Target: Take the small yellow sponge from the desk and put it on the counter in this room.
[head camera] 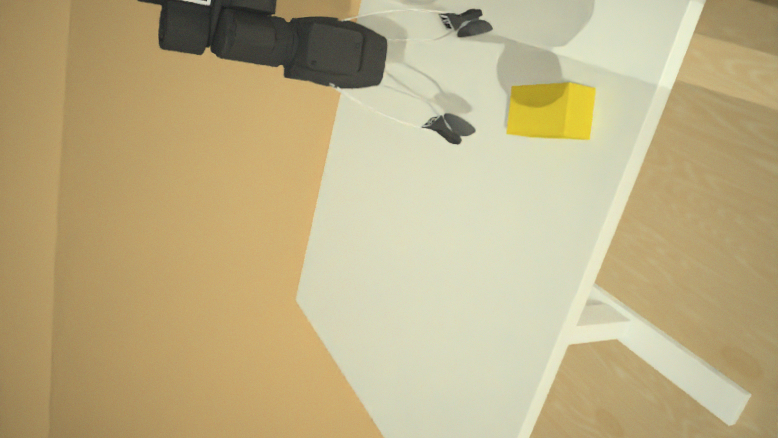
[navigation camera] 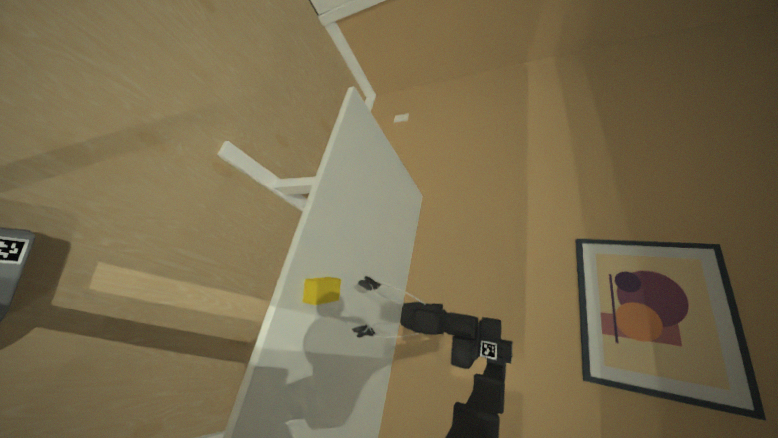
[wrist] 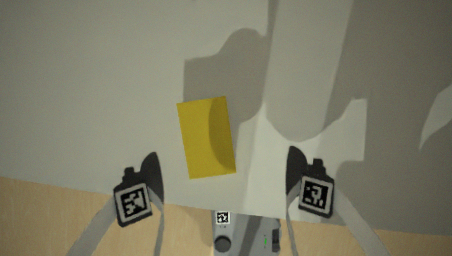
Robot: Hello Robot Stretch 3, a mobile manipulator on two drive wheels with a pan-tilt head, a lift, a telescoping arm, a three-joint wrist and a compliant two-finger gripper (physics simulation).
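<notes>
The small yellow sponge [head camera: 538, 111] [navigation camera: 321, 290] [wrist: 202, 140] is a block resting on the white desk [head camera: 446, 233] [navigation camera: 364, 201] [wrist: 75, 100], near the edge on the robot base's side. My gripper [head camera: 464, 77] [navigation camera: 365, 306] [wrist: 224, 167] is open, its two fingers wide apart and holding nothing. It hangs above the desk, apart from the sponge, towards the wall side. In the wrist view the sponge lies mostly beyond the fingertips and left of the middle between them. The counter cannot be identified in these views.
My base [navigation camera: 11, 266] [wrist: 245, 237] stands on the wooden floor beside the desk. An orange-brown wall [head camera: 179, 217] [navigation camera: 473, 190] runs along the desk's other side, with a framed picture [navigation camera: 583, 310] on it. A white desk leg [head camera: 685, 369] [navigation camera: 247, 163] sticks out below the desk.
</notes>
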